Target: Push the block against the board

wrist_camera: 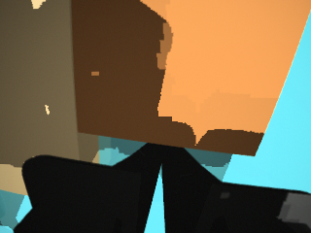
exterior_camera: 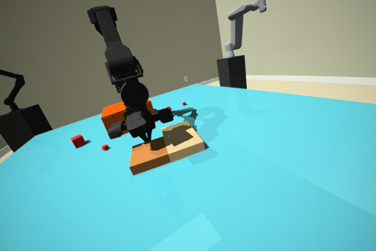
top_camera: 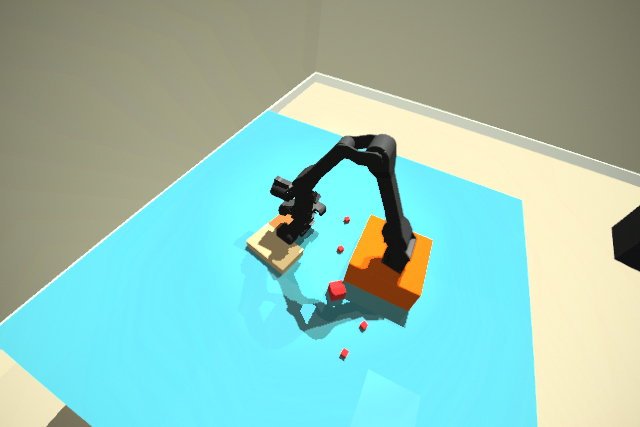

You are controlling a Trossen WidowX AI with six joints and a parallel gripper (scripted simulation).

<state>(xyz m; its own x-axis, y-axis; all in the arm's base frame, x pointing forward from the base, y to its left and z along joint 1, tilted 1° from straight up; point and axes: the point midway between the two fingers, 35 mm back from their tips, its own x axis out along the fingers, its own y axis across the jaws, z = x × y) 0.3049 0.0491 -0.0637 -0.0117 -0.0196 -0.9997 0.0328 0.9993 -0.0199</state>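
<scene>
Right now the square block is 60 mm ahead of my gripper tip and 10 mm above it. Also, from my gripper tip: tan board (100 mm to the left, 30 mm ahead, 10 mm above).
</scene>
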